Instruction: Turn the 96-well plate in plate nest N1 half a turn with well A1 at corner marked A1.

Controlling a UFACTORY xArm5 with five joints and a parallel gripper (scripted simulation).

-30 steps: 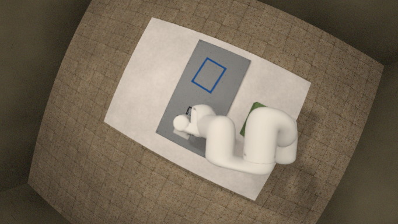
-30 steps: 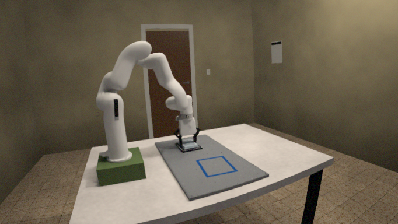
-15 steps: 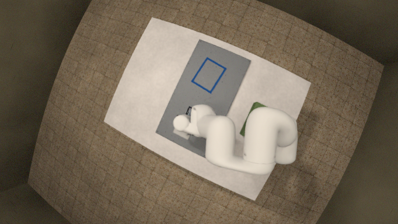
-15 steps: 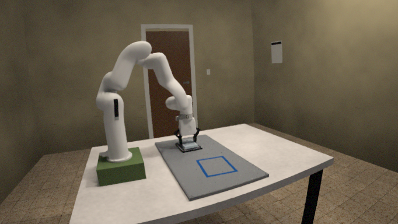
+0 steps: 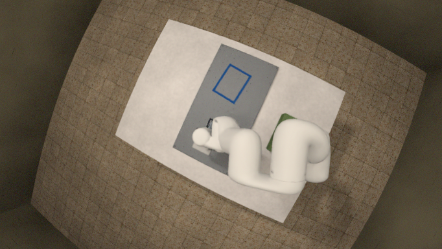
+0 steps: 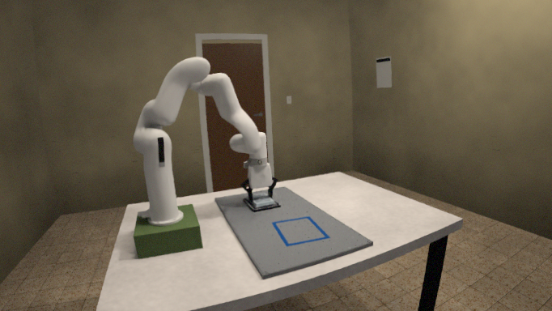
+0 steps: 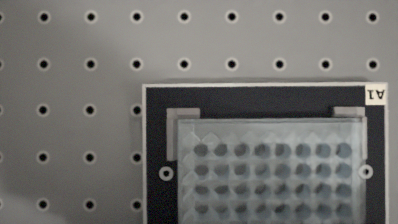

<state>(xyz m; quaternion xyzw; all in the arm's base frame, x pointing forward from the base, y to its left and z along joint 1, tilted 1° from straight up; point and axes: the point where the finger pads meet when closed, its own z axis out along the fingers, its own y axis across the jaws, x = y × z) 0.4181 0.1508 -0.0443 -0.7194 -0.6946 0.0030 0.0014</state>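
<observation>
My gripper is now 2 cm above the plate nest. Also, from my hand: 96-well plate 1 cm below.
</observation>
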